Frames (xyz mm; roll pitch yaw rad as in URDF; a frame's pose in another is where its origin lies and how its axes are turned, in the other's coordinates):
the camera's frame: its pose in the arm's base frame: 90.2 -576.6 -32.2 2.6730 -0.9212 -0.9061
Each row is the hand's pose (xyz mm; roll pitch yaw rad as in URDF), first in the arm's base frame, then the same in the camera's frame.
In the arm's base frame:
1: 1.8 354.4 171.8 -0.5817 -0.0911 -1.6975
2: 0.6 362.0 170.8 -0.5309 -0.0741 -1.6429
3: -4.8 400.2 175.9 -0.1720 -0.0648 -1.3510
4: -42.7 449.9 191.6 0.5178 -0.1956 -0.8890
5: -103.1 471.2 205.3 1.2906 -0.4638 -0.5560
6: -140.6 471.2 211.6 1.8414 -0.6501 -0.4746
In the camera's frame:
1: -313.8 -111.4 -897.4 2.2619 -0.8759 0.6851
2: -318.6 -112.6 -903.3 2.3767 -0.9066 0.6087
3: -334.8 -116.4 -938.5 3.1399 -0.9256 0.1282
4: -360.1 -90.4 -991.8 -2.0155 -0.6241 -0.3981
5: -381.8 -36.5 -1022.0 -1.0975 -0.2187 -0.4833
6: -390.8 -0.1 -1028.5 -0.5137 -0.0367 -0.4028

